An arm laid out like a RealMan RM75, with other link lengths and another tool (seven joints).
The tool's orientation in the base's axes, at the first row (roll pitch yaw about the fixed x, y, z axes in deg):
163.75 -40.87 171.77
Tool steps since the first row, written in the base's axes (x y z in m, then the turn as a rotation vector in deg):
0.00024 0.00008 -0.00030 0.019 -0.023 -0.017
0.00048 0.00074 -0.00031 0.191 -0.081 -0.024
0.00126 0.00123 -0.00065 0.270 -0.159 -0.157
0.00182 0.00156 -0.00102 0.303 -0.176 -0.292
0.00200 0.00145 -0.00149 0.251 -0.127 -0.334
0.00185 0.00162 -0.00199 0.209 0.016 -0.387
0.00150 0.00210 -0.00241 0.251 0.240 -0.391
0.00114 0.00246 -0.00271 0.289 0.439 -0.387
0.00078 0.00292 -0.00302 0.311 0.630 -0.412
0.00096 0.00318 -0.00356 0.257 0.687 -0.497
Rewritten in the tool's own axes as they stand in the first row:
-0.00037 0.00009 0.00011 -0.028 -0.019 -0.007
-0.00048 0.00077 0.00022 -0.167 -0.019 -0.123
-0.00124 0.00140 0.00019 -0.322 -0.094 -0.101
-0.00186 0.00181 0.00025 -0.437 -0.128 -0.029
-0.00231 0.00166 0.00045 -0.420 -0.108 0.050
-0.00251 0.00167 0.00096 -0.408 -0.001 0.165
-0.00247 0.00191 0.00165 -0.418 0.219 0.226
-0.00236 0.00206 0.00221 -0.422 0.416 0.274
-0.00224 0.00231 0.00281 -0.434 0.594 0.349
-0.00270 0.00249 0.00319 -0.443 0.611 0.463

